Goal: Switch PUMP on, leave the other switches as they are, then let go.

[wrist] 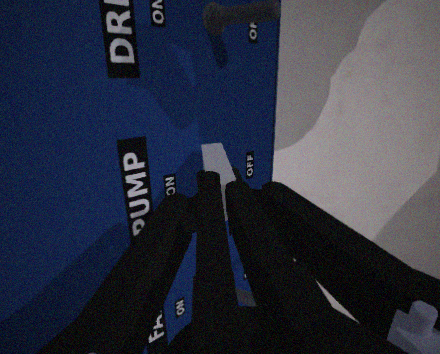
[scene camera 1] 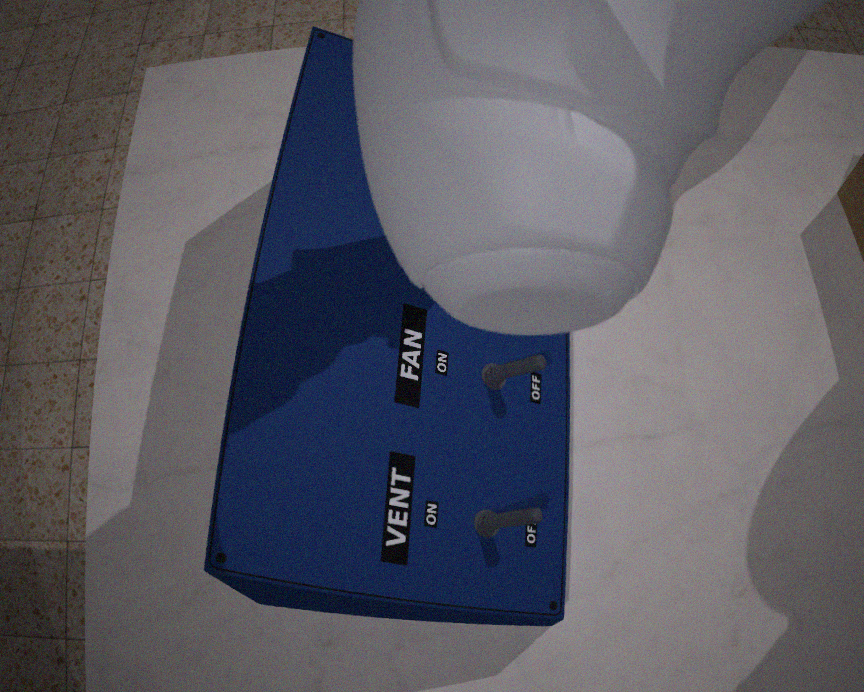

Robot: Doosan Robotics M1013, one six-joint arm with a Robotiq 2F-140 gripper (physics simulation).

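Places are measured from the arm's base along level axes (x ahead, y left, z up), in millimetres.
Pixels of known places: gripper, fingertip midpoint: (wrist: 212, 159).
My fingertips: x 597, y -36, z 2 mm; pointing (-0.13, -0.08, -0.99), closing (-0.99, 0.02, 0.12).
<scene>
For each thing: its top centre in the pictures, then the offset to it from my fingertips. "spot": a spot on its surface instead. Level surfaces: height alone.
- blue switch panel at its surface level: dz +34 mm
- PUMP label at its top centre: (wrist: 138, 197) dx +59, dy +12, dz +19 mm
- FAN lever at its top centre: (scene camera 1: 520, 357) (wrist: 246, 309) dx -12, dy +139, dz +21 mm
- VENT lever at its top centre: (scene camera 1: 515, 512) dx -1, dy +259, dz +21 mm
- partly cut-off label starting with DR, surface spot: (wrist: 120, 42) spot: dx +50, dy -86, dz +15 mm
- pale marble-like table top at its surface level: dz -110 mm
The blue switch panel (scene camera 1: 310, 468) (wrist: 50, 125) lies under the arm. The PUMP label (wrist: 135, 187) shows in the wrist view, with its ON mark (wrist: 170, 185) to the left of the fingertips and its OFF mark (wrist: 250, 164) to the right. My gripper (wrist: 212, 159) is shut and empty, its pale tips over the panel between these two marks. The PUMP lever is hidden behind the fingers, so its position cannot be told. The FAN lever (scene camera 1: 517, 367) and the VENT lever (scene camera 1: 513, 519) both point to OFF. In scene camera 1 the arm hides the gripper and the PUMP switch.
Another lever (wrist: 245, 14), beside a partly cut-off label starting with DR (wrist: 120, 42), points to its OFF side at the top of the wrist view. The panel rests on a pale marble-like table top (scene camera 1: 685, 468). The grey arm (scene camera 1: 504, 180) covers the panel's upper right.
</scene>
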